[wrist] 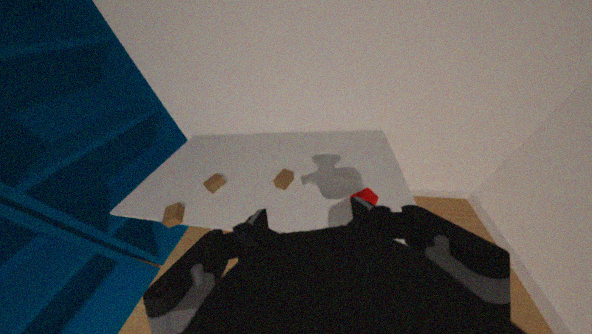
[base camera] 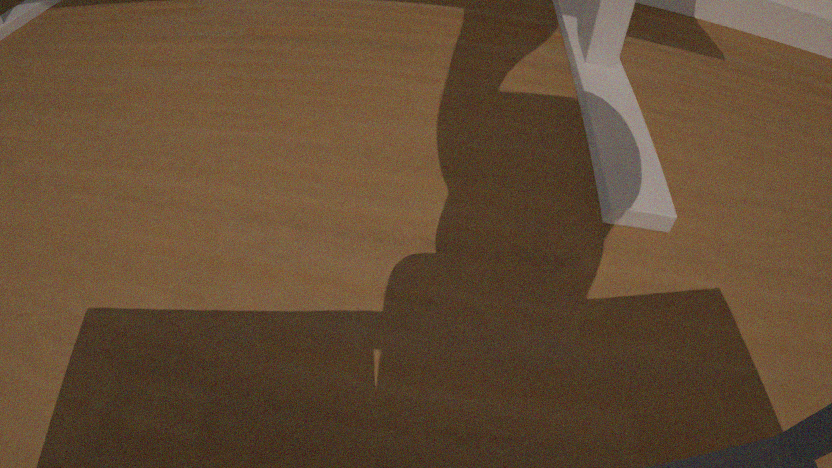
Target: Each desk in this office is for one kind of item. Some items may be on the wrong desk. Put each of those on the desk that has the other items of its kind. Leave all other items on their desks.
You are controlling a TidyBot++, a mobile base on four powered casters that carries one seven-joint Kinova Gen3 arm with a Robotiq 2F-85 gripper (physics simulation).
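Places are measured from the arm's base along level axes (x right, y back, z down), in metres.
Where they show: gripper, fingertip midpoint: (wrist: 308,212).
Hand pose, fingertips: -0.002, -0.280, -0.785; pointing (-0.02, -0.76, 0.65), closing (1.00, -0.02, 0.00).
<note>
Each offset is from my fingertips to the centre of the thing, as dx, dy, dz. "pt": to the spot under its first point. Level surfaces: height alone.
A white desk {dz +0.462} (wrist: 250,150) stands against the wall in the wrist view. Three tan wooden blocks lie on it: one block {-0.634, -0.315, +0.436} (wrist: 173,214) at the near left edge, one block {-0.491, -0.492, +0.436} (wrist: 215,183) behind it, and one block {-0.108, -0.456, +0.436} (wrist: 284,179) near the middle. A red block {+0.232, -0.286, +0.439} (wrist: 365,195) lies toward the right end, its lower part hidden behind my right fingertip. My gripper (wrist: 308,212) is open and empty, in front of and above the desk's near edge. In the base camera view a white desk foot {pt +0.322, -0.219, +1.156} (base camera: 651,157) stands on the floor at the upper right; the desk top does not show there.
A blue shelf unit (wrist: 145,92) stands close at the left of the desk. White walls (wrist: 350,65) rise behind the desk and to its right. The wooden floor {dz +1.181} (base camera: 232,174) carries the robot's shadow. Part of another white piece {pt -0.812, -0.814, +1.169} (base camera: 26,17) shows at the upper left.
</note>
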